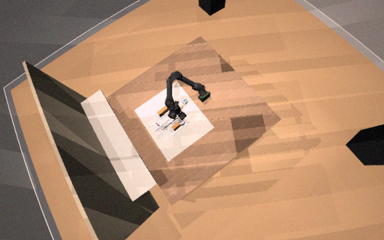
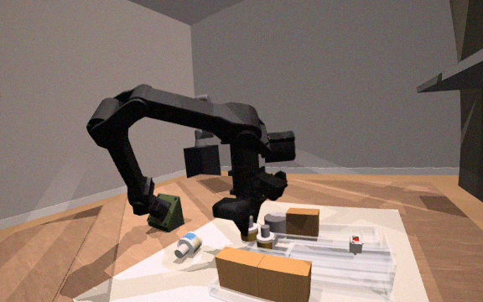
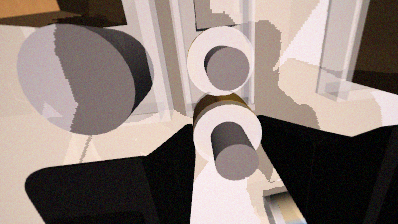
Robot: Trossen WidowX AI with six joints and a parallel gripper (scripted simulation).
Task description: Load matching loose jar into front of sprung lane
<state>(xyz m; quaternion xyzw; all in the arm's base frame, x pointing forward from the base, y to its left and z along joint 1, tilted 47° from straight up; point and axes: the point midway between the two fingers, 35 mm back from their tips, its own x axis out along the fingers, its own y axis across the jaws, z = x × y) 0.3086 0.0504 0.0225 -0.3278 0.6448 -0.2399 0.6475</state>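
The grey cylinder is 3 cm ahead of my gripper tip, 8 cm to the left of it and 2 cm below it. Round my gripper tip: clear sprung lane 17 cm ahead, 1 cm to the right, 3 cm below.
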